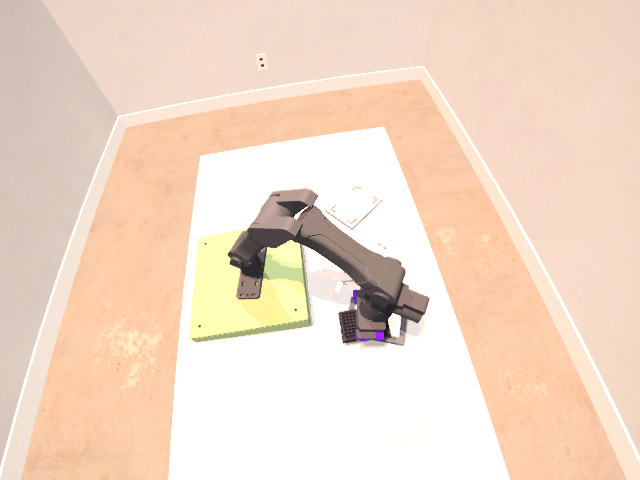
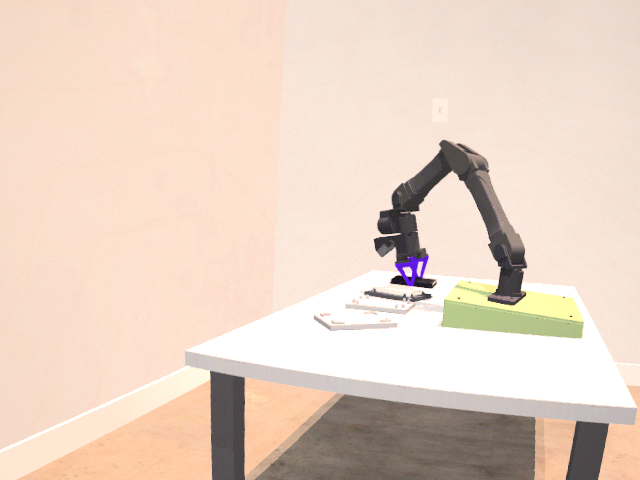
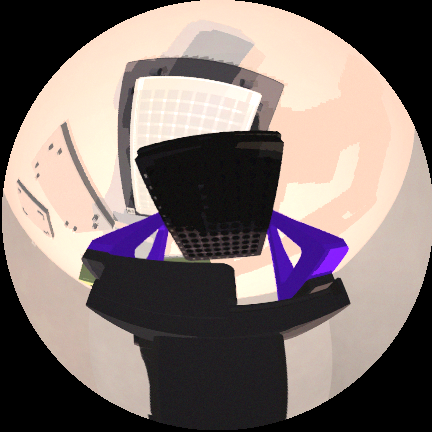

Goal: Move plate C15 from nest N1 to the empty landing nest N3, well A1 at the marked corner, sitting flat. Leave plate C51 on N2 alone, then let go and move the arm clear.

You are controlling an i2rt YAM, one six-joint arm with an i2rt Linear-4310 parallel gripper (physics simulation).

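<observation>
My gripper (image 1: 368, 316) (image 2: 412, 281) (image 3: 217, 214), with purple fingers, is shut on a black well plate (image 1: 347, 325) (image 2: 428, 283) (image 3: 215, 185), gripping its sides. The plate looks about level and is low, beside or over part of a dark nest (image 1: 398, 341) (image 2: 422, 296) (image 3: 124, 125); the exact gap is unclear. A white plate (image 1: 395, 325) (image 2: 395, 290) (image 3: 195, 102) sits in that dark nest. A pale nest with pegs (image 2: 379, 304) (image 3: 65, 170) and a pale nest with corner brackets (image 1: 354, 207) (image 2: 361, 324) (image 3: 36, 207) hold no plate. Labels and the A1 mark are not readable.
The arm stands on a thick yellow-green block (image 1: 273, 310) (image 2: 516, 322) on the white table (image 1: 310, 413) (image 2: 413, 361). The arm's upper links pass above the table between the block and the nests. The bracket nest is farthest from the dark nest.
</observation>
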